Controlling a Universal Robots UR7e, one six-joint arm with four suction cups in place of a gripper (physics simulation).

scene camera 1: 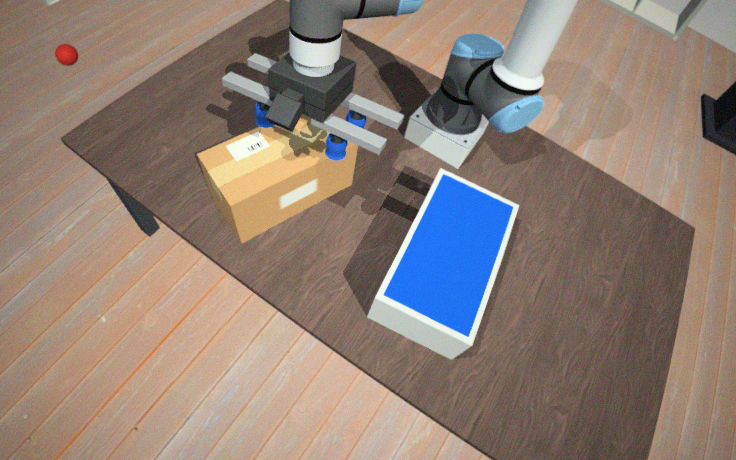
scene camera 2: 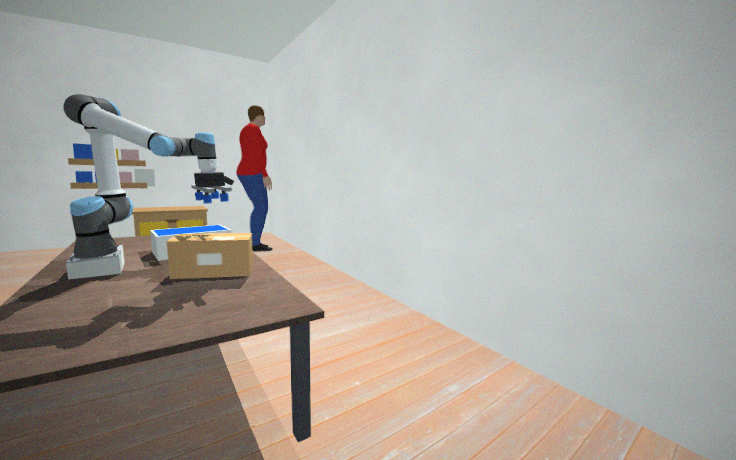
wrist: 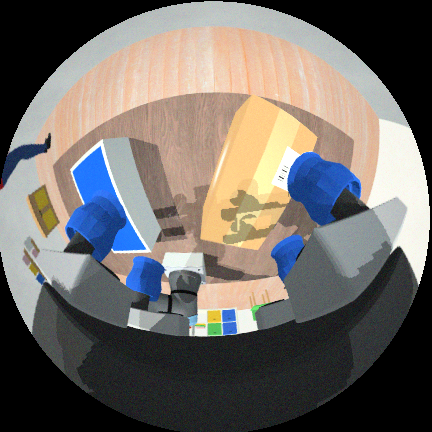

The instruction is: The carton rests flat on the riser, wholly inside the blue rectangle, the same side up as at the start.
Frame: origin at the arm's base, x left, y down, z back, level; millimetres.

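Seen in the pictures: hand, its tool point: [scene camera 1: 310, 124] [scene camera 2: 211, 200] [wrist: 208, 235]; arm's base, origin of its link: [scene camera 1: 453, 116] [scene camera 2: 96, 252] [wrist: 184, 277].
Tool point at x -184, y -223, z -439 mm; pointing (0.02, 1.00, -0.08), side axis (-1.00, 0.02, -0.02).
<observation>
Pixels of each thing's top centre, then the offset from my tool point to it. Level surfaces: height alone.
- brown carton, centre of its top: [wrist: 261, 186] [scene camera 1: 279, 148] [scene camera 2: 212, 236] dx -94, dy +146, dz +28 mm
- white riser, centre of its top: [scene camera 1: 455, 246] [wrist: 102, 210] [scene camera 2: 191, 229] dx +331, dy +182, dz +31 mm
- filled blue rectangle, centre of its top: [scene camera 1: 455, 246] [wrist: 102, 210] [scene camera 2: 191, 229] dx +331, dy +182, dz +31 mm
- dark wooden table, height of its surface: dy +302 mm
The brown carton [scene camera 1: 252, 208] [scene camera 2: 181, 265] [wrist: 245, 150] lies flat on the table, with tape and a barcode label on top and a white label on one long side. The white riser [scene camera 1: 417, 329] [scene camera 2: 159, 248] [wrist: 131, 185] stands apart from it, its top bearing the filled blue rectangle [scene camera 1: 450, 254] [scene camera 2: 195, 230] [wrist: 92, 172]. My gripper [scene camera 1: 305, 130] [scene camera 2: 211, 196] [wrist: 212, 235] is open, its blue suction cups pointing down with nothing attached. It hangs above the carton with a clear gap in scene camera 2. The carton's underside is hidden.
The arm's white base block [scene camera 1: 436, 143] [scene camera 2: 94, 264] [wrist: 184, 261] stands on the dark wooden table [scene camera 1: 597, 325] [scene camera 2: 271, 303] [wrist: 195, 125], close to the riser. A person in red [scene camera 2: 252, 151] stands beyond the table. A red ball [scene camera 1: 66, 54] lies off the table.
</observation>
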